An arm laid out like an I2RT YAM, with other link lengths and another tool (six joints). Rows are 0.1 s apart.
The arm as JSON. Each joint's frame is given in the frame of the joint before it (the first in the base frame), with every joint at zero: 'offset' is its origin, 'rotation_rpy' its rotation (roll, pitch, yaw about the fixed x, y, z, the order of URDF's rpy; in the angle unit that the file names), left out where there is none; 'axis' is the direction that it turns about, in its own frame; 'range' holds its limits. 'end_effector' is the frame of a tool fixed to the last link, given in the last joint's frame.
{
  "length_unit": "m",
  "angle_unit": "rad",
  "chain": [
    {
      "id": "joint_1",
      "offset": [
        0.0,
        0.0,
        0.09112
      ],
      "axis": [
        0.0,
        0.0,
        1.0
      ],
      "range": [
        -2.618,
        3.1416
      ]
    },
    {
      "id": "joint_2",
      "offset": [
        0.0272,
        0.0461,
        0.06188
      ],
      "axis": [
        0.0,
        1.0,
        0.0
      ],
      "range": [
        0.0,
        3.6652
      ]
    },
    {
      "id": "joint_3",
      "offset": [
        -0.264,
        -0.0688,
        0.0
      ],
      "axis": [
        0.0,
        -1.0,
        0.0
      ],
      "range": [
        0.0,
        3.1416
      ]
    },
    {
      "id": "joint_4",
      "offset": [
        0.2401,
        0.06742,
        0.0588
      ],
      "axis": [
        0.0,
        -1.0,
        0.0
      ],
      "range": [
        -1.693,
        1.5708
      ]
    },
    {
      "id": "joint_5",
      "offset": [
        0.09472,
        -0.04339,
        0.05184
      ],
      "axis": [
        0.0,
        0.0,
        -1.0
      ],
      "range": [
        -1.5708,
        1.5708
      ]
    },
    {
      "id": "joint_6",
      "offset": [
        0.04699,
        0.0,
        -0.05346
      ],
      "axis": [
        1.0,
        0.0,
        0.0
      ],
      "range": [
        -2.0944,
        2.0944
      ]
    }
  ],
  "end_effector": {
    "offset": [
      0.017,
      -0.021,
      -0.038
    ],
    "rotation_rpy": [
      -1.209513,
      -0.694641,
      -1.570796
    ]
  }
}
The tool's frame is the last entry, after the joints.
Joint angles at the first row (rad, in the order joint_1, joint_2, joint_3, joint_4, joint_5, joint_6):
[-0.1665 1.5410 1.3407 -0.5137 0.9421 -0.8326]
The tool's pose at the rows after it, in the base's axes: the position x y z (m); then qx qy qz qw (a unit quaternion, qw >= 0):
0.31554 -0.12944 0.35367 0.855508 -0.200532 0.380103 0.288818
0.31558 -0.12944 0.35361 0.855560 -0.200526 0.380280 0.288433
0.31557 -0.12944 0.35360 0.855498 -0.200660 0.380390 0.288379
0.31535 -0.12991 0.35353 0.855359 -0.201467 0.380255 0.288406
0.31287 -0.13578 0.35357 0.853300 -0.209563 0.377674 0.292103
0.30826 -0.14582 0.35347 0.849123 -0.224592 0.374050 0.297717
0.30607 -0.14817 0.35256 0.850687 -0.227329 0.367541 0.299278
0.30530 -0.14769 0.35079 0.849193 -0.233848 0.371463 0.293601
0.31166 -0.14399 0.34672 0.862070 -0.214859 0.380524 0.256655
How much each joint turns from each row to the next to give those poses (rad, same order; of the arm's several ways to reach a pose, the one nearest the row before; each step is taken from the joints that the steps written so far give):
[0.0000 0.0000 0.0000 -0.0076 0.0003 -0.0141]
[0.0000 0.0000 0.0000 0.0000 -0.0007 0.0004]
[0.0000 0.0000 0.0000 0.0000 0.0000 0.0004]
[-0.0015 0.0000 0.0000 -0.0004 -0.0004 0.0007]
[-0.0187 0.0000 0.0000 0.0004 0.0004 0.0000]
[-0.0324 0.0000 0.0000 0.0004 0.0000 0.0035]
[-0.0084 0.0000 0.0000 -0.0130 0.0000 0.0015]
[0.0003 0.0000 0.0000 -0.0088 -0.0057 0.0248]
[0.0134 0.0000 0.0000 0.0001 -0.0786 0.0004]

